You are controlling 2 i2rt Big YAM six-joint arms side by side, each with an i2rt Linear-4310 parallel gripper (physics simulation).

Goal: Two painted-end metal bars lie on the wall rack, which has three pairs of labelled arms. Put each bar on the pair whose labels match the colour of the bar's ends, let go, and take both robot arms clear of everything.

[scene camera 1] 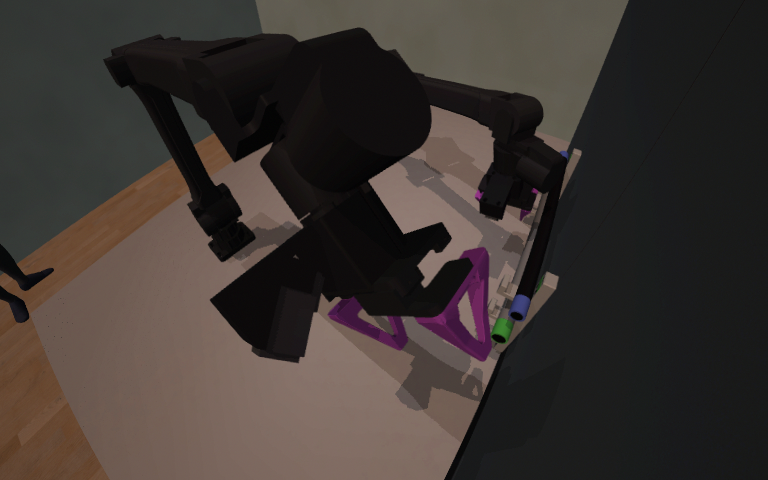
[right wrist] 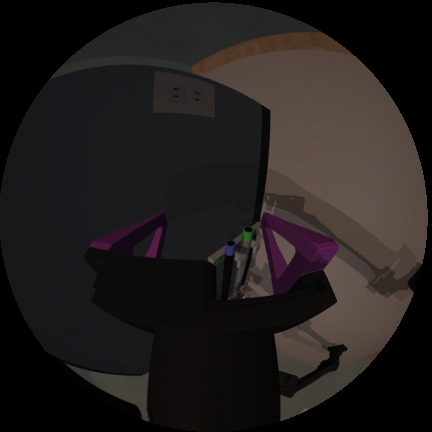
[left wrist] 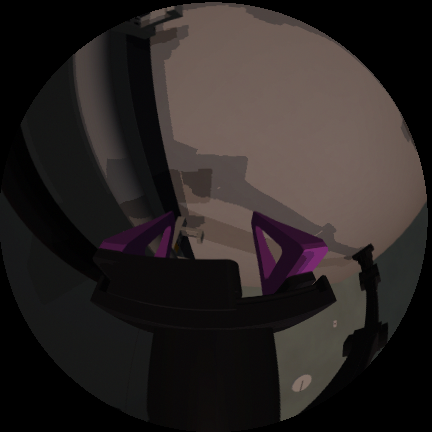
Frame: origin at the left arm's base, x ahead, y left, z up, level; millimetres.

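Seen in the pictures: left gripper, between the fingertips: (scene camera 1: 505, 214) (left wrist: 212, 216); right gripper, between the fingertips: (scene camera 1: 439, 350) (right wrist: 213, 217); left arm's base, origin of its link: (right wrist: 337, 347) (left wrist: 362, 251); right arm's base, origin of its link: (scene camera 1: 232, 242).
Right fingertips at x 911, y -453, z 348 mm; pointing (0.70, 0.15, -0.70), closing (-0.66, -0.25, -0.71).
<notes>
Pixels of each thing's top centre, then the offset from my right fingertips to it. "*": a spot on its surface instead. Level surfaces: height alone.
- blue-ended black bar, centre of its top: (left wrist: 69, 265) (scene camera 1: 551, 207) (right wrist: 221, 296) dx -75, dy +408, dz -116 mm
- rack, a spot on its surface: (scene camera 1: 557, 281) * dx +26, dy +227, dz -82 mm
- green-ended grey bar, a spot on its surface: (scene camera 1: 502, 330) (right wrist: 244, 233) * dx +10, dy +168, dz -186 mm
- pale table, height of its surface: dz -348 mm
- outlet plate, a spot on its surface: (right wrist: 184, 94) * dx +150, dy -106, dz -41 mm
The blue-ended black bar (scene camera 1: 536, 254) (right wrist: 230, 247) lies on the rack (scene camera 1: 557, 281) along the wall. A green label shows on the bracket behind its near end. The green-ended grey bar (scene camera 1: 502, 330) (right wrist: 248, 233) lies lower and beside it, farther from the wall. Pale rack arms show beneath; which pair holds each bar I cannot tell. My left gripper (scene camera 1: 502, 203) (left wrist: 212, 216) is open and empty beside the bars' far part. A pale rack arm (left wrist: 193, 233) shows beyond its fingers. My right gripper (scene camera 1: 444, 350) (right wrist: 213, 217) is open and empty just left of the near bar ends.
The dark wall (scene camera 1: 651, 339) rises at the right behind the rack. A pale table (scene camera 1: 198, 407) (right wrist: 360, 140) spreads below. An outlet plate (right wrist: 184, 94) is on the wall. The right arm's large dark links (scene camera 1: 362, 107) cross the middle of the scene view. Dark legs (scene camera 1: 19, 283) stand at the far left.
</notes>
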